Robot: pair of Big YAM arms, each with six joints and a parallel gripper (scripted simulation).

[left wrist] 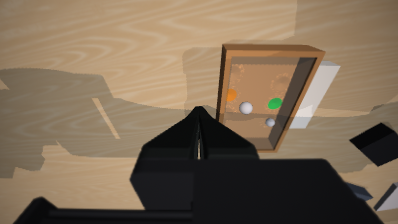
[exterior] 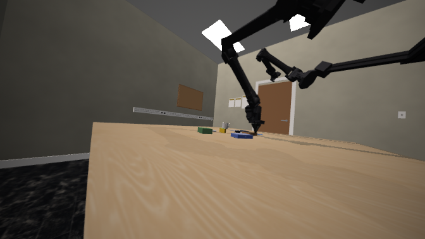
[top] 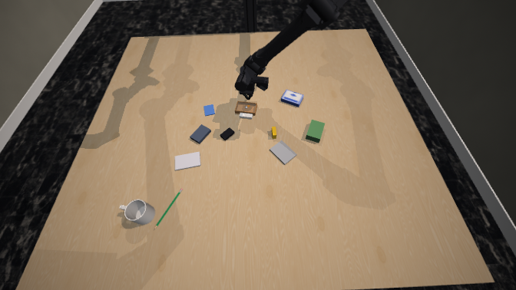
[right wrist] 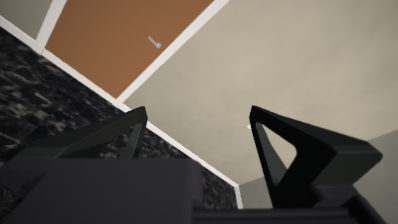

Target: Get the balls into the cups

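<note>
Right now the covered wooden puzzle is 50 mm ahead of my left hand, 20 mm to the right of it and 20 mm below it. The rest, counted from my left hand: black block: 200 mm ahead, 130 mm to the right, 20 mm below; then white block: 100 mm ahead, 20 mm to the right, 20 mm below; then yellow block: 230 mm ahead, 100 mm to the left, 10 mm below.
</note>
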